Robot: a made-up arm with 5 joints. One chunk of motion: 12 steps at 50 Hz.
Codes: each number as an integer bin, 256 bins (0 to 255) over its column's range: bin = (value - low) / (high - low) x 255, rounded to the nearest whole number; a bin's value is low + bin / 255 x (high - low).
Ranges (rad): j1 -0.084..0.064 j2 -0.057..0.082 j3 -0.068..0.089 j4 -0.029..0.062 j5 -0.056..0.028
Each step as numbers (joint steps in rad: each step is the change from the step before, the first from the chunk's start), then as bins.
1 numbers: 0.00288 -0.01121 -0.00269 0.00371 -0.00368
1 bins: 150 84 106 92 159
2 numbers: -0.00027 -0.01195 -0.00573 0.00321 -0.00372
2 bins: 144 83 101 90 159
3 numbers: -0.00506 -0.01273 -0.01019 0.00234 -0.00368
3 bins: 136 81 94 88 159
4 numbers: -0.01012 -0.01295 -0.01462 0.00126 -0.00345
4 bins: 127 81 87 85 160
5 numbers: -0.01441 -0.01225 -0.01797 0.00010 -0.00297
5 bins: 120 82 81 82 161
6 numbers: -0.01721 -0.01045 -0.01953 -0.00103 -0.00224
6 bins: 115 85 79 78 163
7 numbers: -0.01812 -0.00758 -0.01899 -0.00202 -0.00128
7 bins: 114 91 80 76 166
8 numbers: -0.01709 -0.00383 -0.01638 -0.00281 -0.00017
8 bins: 115 98 84 73 169
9 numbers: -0.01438 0.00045 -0.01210 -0.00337 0.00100
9 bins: 120 105 91 72 173
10 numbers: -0.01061 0.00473 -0.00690 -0.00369 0.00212
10 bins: 126 113 99 71 176
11 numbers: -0.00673 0.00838 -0.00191 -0.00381 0.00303
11 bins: 133 120 107 71 179
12 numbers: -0.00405 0.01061 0.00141 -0.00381 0.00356
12 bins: 138 124 113 71 181
